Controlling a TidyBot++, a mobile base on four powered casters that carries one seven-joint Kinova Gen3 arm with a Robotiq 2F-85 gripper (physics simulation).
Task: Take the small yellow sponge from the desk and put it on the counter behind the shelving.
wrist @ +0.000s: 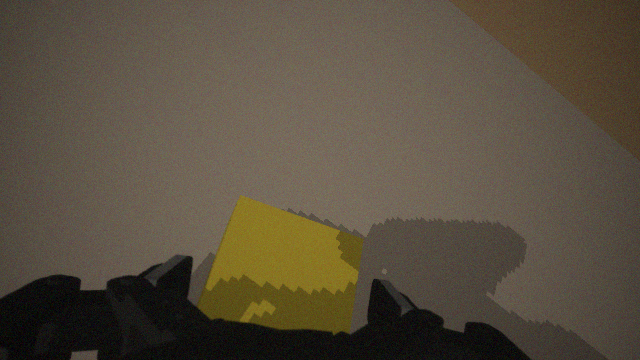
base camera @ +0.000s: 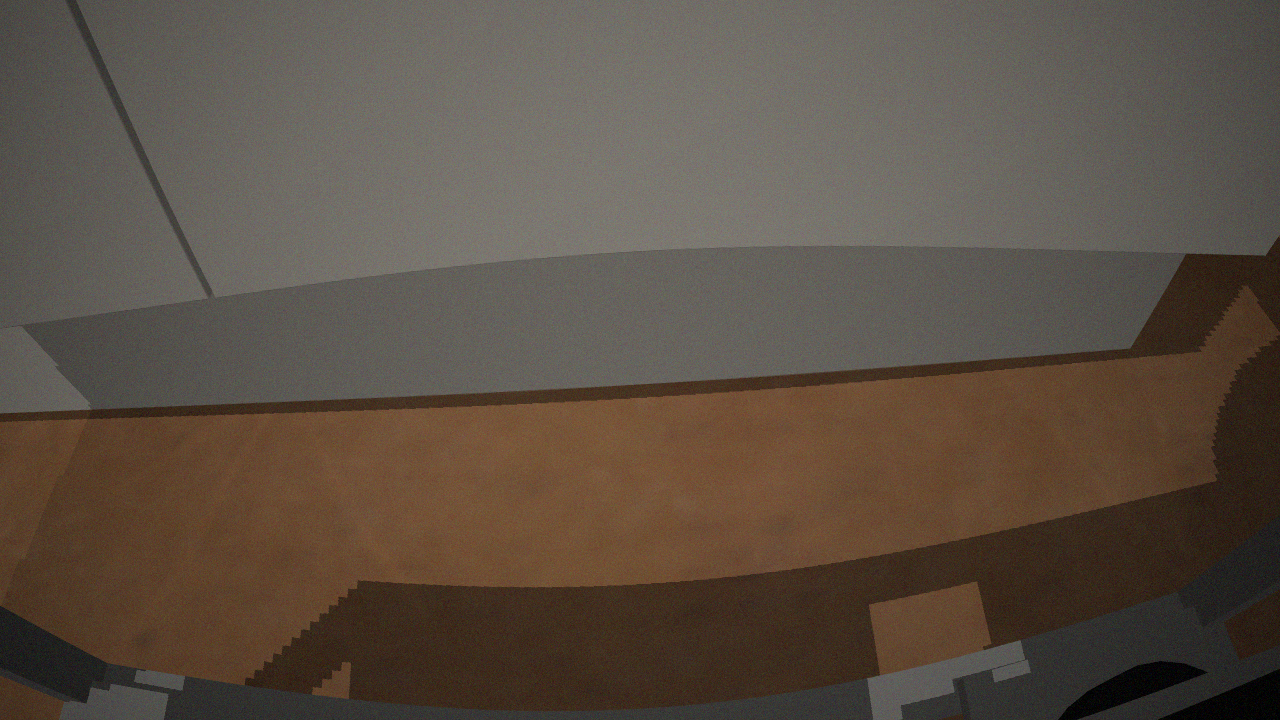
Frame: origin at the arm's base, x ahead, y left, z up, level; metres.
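Seen in the pictures: gripper, between the fingertips: (wrist: 282, 288).
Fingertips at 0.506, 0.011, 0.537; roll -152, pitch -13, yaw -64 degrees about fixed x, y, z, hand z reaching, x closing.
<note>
A point is followed by its place in that frame, as x, y, z.
The yellow sponge (wrist: 285, 260) @[0.511, 0.019, 0.558] lies on a pale grey surface (wrist: 250, 100) @[0.600, 0.094, 0.513] in the lower middle of the wrist view, turned slightly. My gripper (wrist: 282, 288) @[0.506, 0.011, 0.537] is open. Its two black fingertips stand apart on the left and right of the sponge, with a gap on each side. The near end of the sponge is hidden behind the gripper's body. The gripper's shadow falls on the sponge and on the surface to its right. The sponge and the gripper do not show in the base camera view. I cannot make out the shelving.
An edge of the pale surface runs diagonally at the upper right of the wrist view, with brown floor (wrist: 590, 50) @[0.910, -0.137, 0.561] beyond it. In the base camera view, a large grey panel (base camera: 671, 134) @[0.320, -0.022, -0.188] with a dark vertical seam stands across the wooden floor (base camera: 626, 483) @[0.310, 0.003, -0.397], close in front of the base.
</note>
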